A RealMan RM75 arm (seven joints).
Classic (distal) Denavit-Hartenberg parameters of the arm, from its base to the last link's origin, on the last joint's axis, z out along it. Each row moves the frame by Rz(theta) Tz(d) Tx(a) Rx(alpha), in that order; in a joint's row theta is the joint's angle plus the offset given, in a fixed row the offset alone. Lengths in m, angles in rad.
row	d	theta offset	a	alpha
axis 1	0.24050	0.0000	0.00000	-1.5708
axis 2	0.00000	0.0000	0.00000	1.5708
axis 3	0.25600	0.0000	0.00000	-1.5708
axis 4	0.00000	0.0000	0.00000	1.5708
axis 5	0.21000	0.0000	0.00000	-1.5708
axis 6	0.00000	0.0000	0.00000	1.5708
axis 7	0.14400	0.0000	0.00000	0.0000
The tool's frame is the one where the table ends.
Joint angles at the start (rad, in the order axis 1, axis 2, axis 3, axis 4, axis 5, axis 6, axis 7):
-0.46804 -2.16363 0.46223 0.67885 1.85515 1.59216 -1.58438
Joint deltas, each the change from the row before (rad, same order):
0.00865 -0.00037 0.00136 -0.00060 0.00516 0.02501 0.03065
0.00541 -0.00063 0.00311 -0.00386 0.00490 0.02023 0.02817
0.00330 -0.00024 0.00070 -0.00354 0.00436 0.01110 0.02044
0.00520 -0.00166 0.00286 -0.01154 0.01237 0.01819 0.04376
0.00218 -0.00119 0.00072 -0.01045 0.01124 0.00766 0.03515
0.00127 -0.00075 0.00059 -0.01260 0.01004 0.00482 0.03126
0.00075 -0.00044 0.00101 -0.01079 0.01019 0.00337 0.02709
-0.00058 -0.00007 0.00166 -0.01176 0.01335 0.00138 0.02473
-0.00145 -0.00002 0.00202 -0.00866 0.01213 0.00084 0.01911
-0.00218 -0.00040 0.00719 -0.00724 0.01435 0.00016 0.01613
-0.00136 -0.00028 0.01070 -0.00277 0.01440 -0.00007 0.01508
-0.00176 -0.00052 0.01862 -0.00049 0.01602 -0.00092 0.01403
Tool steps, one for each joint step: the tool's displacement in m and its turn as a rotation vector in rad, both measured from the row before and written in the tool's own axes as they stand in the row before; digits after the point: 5 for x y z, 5 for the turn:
-0.00330 0.00339 -0.00253 -0.01943 -0.00614 0.02448
-0.00315 0.00331 -0.00097 -0.01956 -0.00629 0.02078
-0.00217 0.00184 -0.00069 -0.01036 -0.00394 0.01459
-0.00563 0.00390 -0.00012 -0.02138 -0.01105 0.02756
-0.00423 0.00225 0.00043 -0.01162 -0.00883 0.02199
-0.00406 0.00199 0.00074 -0.01002 -0.00734 0.01705
-0.00356 0.00173 0.00075 -0.00891 -0.00809 0.01516
-0.00379 0.00164 0.00119 -0.00950 -0.01168 0.01277
-0.00286 0.00134 0.00128 -0.00894 -0.01120 0.01087
-0.00310 0.00174 0.00207 -0.01313 -0.01693 0.00984
-0.00276 0.00164 0.00182 -0.01360 -0.02026 0.01293
-0.00299 0.00207 0.00264 -0.01894 -0.02751 0.01504

